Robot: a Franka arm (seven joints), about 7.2 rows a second.
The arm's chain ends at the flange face. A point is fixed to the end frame.
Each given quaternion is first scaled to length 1.
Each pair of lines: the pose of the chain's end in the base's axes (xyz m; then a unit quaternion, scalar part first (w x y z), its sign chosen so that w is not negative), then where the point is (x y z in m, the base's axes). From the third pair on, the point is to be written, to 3 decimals.
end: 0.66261 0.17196 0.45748 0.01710 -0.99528 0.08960 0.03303
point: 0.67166 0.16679 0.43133
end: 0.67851 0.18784 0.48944 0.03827 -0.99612 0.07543 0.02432
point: 0.68825 0.18400 0.46331
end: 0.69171 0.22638 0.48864 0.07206 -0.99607 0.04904 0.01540
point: 0.702 0.225 0.463
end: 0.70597 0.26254 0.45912 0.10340 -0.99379 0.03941 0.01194
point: 0.717 0.263 0.433
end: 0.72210 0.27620 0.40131 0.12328 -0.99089 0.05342 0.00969
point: 0.733 0.277 0.375
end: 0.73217 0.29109 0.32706 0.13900 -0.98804 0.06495 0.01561
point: 0.743 0.293 0.301
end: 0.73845 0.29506 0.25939 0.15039 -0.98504 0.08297 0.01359
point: 0.749 0.297 0.233
